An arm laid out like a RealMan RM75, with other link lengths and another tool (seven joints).
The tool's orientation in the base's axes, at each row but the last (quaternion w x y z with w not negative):
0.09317 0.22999 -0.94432 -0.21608
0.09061 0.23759 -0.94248 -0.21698
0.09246 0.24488 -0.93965 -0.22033
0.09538 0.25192 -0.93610 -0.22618
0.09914 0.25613 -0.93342 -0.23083
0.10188 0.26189 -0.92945 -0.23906
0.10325 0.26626 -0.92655 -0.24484
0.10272 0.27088 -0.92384 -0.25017
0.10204 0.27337 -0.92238 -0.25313
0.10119 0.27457 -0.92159 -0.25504
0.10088 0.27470 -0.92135 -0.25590
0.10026 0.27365 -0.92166 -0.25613
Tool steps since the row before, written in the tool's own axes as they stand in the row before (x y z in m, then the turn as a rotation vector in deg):
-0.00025 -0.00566 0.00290 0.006 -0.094 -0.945
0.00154 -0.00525 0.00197 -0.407 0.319 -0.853
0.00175 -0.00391 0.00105 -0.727 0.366 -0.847
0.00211 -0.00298 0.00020 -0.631 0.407 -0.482
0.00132 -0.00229 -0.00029 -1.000 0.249 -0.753
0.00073 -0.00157 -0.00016 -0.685 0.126 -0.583
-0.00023 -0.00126 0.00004 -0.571 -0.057 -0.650
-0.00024 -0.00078 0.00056 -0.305 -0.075 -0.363
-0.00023 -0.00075 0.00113 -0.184 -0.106 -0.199
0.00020 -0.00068 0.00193 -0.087 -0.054 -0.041
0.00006 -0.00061 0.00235 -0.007 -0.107 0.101
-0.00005 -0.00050 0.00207 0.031 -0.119 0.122
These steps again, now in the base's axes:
0.00165 -0.00335 -0.00515 0.292 -0.423 0.798
0.00026 -0.00419 -0.00402 0.458 0.139 0.875
-0.00017 -0.00355 -0.00261 0.712 0.338 0.871
-0.00059 -0.00331 -0.00144 0.506 0.458 0.575
-0.00004 -0.00255 -0.00076 0.970 0.427 0.711
0.00012 -0.00163 -0.00060 0.705 0.233 0.523
0.00074 -0.00079 -0.00069 0.712 0.009 0.494
0.00037 -0.00021 -0.00090 0.406 -0.034 0.255
0.00016 0.00005 -0.00137 0.266 -0.056 0.105
-0.00049 0.00020 -0.00199 0.110 -0.007 0.002
-0.00054 0.00051 -0.00231 0.021 -0.031 -0.142
-0.00040 0.00053 -0.00202 -0.011 -0.052 -0.165

